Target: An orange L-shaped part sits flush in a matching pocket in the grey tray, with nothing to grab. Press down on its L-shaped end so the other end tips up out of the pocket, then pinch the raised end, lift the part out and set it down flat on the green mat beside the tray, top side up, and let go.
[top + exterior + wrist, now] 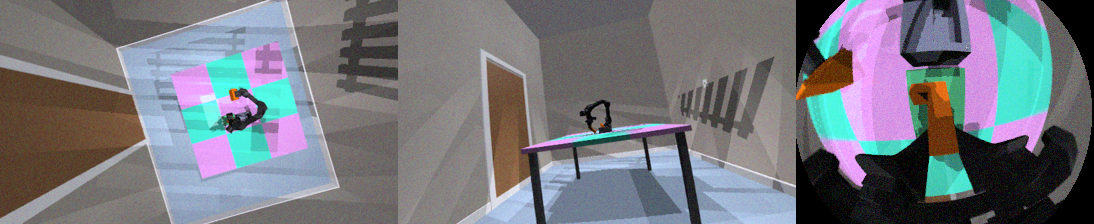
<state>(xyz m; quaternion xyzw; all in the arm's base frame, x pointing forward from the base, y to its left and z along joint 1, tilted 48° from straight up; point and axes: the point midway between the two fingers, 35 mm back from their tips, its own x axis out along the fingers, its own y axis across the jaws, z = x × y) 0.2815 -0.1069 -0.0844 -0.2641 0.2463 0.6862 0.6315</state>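
Right now my gripper tip is 3 cm to the right of the orange L-shaped part, 3 cm above it and 2 cm past it. From my gripper tip the other things lie so: green mat 9 cm below, 2 cm to the left.
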